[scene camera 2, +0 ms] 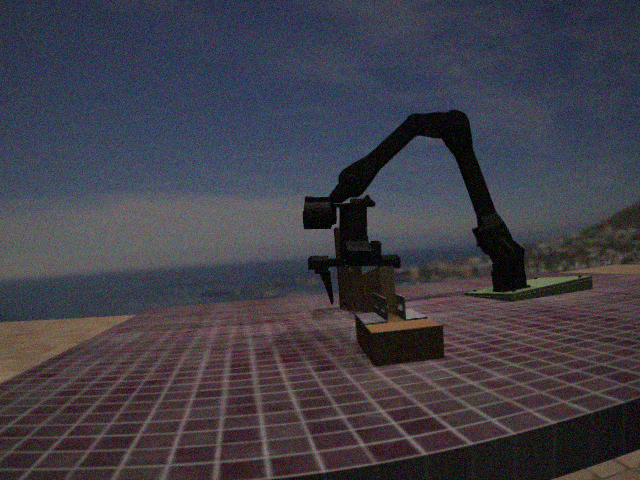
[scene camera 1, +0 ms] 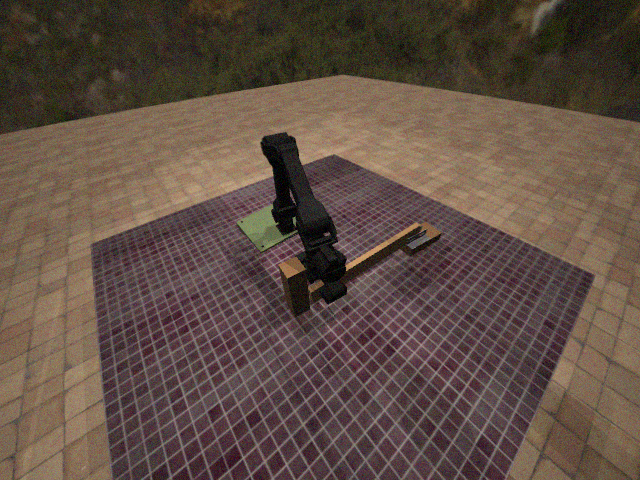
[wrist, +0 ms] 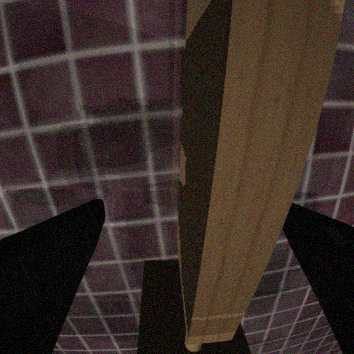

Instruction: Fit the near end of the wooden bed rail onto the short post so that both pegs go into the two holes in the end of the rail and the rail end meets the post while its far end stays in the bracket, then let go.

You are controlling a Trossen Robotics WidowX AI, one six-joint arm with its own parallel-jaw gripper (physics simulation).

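Places are measured from the arm's base along level axes (x up, y back, z right), in centimetres.
Pixels of known places: gripper, fingertip midpoint: point(scene camera 1: 320, 292) point(wrist: 194, 209); arm's base at its link origin: point(scene camera 2: 511, 289) point(scene camera 1: 286, 227).
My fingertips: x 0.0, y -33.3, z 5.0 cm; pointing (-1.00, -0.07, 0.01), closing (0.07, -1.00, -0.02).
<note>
For each thing: its top centre in the pictures, then the offset to it from my fingertips. "*": a spot on its surface instead. Level surfaces: height alone.
- metal bracket at its top centre: point(scene camera 2: 387, 293) point(scene camera 1: 415, 231) dx +4.9, dy +0.3, dz -40.0 cm
- short wooden post at a spot on its surface: point(wrist: 159, 300) * dx +1.4, dy +1.7, dz +4.9 cm
- peg at a spot on its surface: point(wrist: 193, 346) * dx +4.1, dy +0.3, dz +4.4 cm
- wooden block at its top centre: point(scene camera 2: 393, 319) point(scene camera 1: 419, 234) dx +2.0, dy +0.3, dz -43.1 cm
- purple tiled mat at its surface level: dx -1.6 cm
The wooden bed rail point(scene camera 1: 382, 254) point(scene camera 2: 381, 281) point(wrist: 265, 150) slants across the mat. Its far end is at the metal bracket point(scene camera 1: 421, 240) point(scene camera 2: 381, 308), between the plates. Its near end is close to the short wooden post point(scene camera 1: 296, 291) point(scene camera 2: 349, 291) point(wrist: 159, 300). In the wrist view one peg point(wrist: 193, 346) shows beside the rail end; the other peg and the holes are hidden. My gripper point(scene camera 1: 329, 290) point(scene camera 2: 359, 297) point(wrist: 194, 209) is open and low over the near part of the rail. One finger is on each side, with gaps to the rail. The fingertips are hidden in scene camera 1.
A wooden block point(scene camera 1: 433, 235) point(scene camera 2: 405, 343) carries the bracket on the purple tiled mat point(scene camera 1: 372, 372) point(scene camera 2: 232, 403). The arm's green base plate point(scene camera 1: 258, 229) point(scene camera 2: 555, 285) lies behind the post in scene camera 1. The post stands close beside the gripper.
</note>
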